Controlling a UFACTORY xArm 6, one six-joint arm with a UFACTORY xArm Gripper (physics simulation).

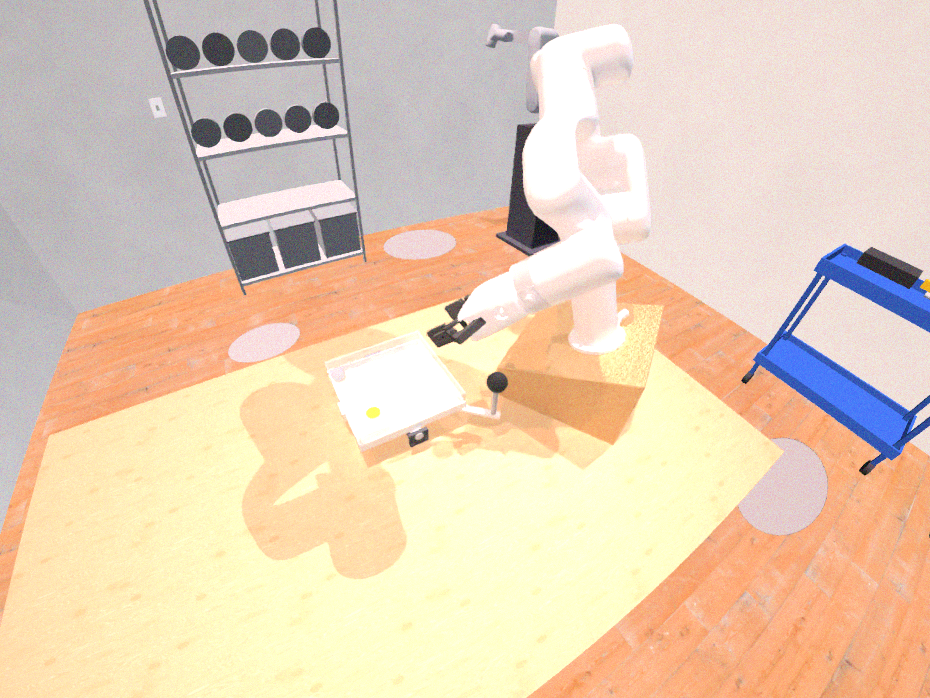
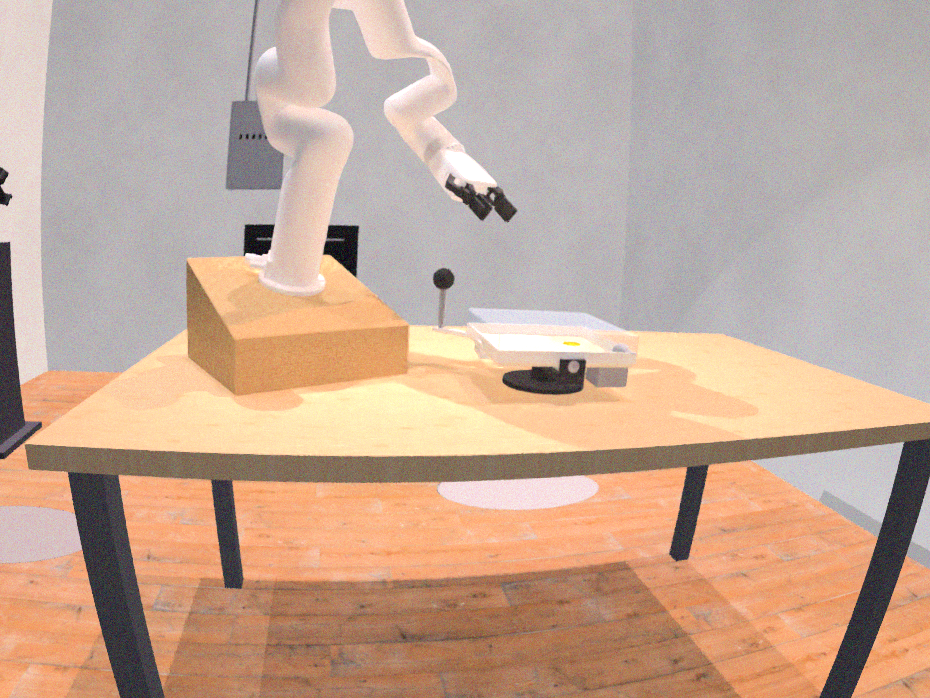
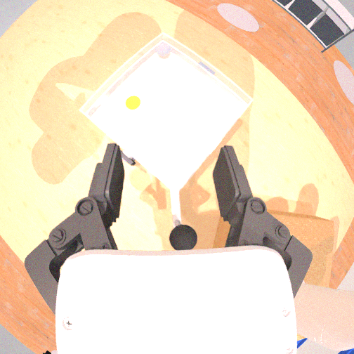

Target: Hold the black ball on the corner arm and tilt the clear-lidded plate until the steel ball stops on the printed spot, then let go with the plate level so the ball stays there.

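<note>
The clear-lidded plate (image 1: 398, 430) (image 2: 534, 354) (image 3: 185, 115) looks close to level; I cannot tell a slight tilt. The steel ball (image 1: 338, 373) (image 2: 620, 349) (image 3: 163, 49) is in the corner opposite the corner arm (image 1: 478, 410) (image 2: 455, 331) (image 3: 175, 202), apart from the yellow printed spot (image 1: 373, 412) (image 2: 571, 343) (image 3: 133, 102). The black ball (image 1: 497, 382) (image 2: 443, 278) (image 3: 183, 237) stands on its upright rod. My gripper (image 1: 453, 332) (image 2: 495, 214) (image 3: 169, 158) is open and empty, well above the black ball and plate and offset from the ball toward the plate.
The plate stands on a black round base (image 2: 542, 382) on the table (image 1: 480, 555) (image 2: 338, 428). A grey block (image 2: 606, 374) is beneath the plate's ball side. The robot's wooden pedestal (image 1: 574, 401) (image 2: 323, 349) is beside the black ball. A blue cart (image 1: 833, 379) and shelf rack (image 1: 281, 208) stand beyond the table.
</note>
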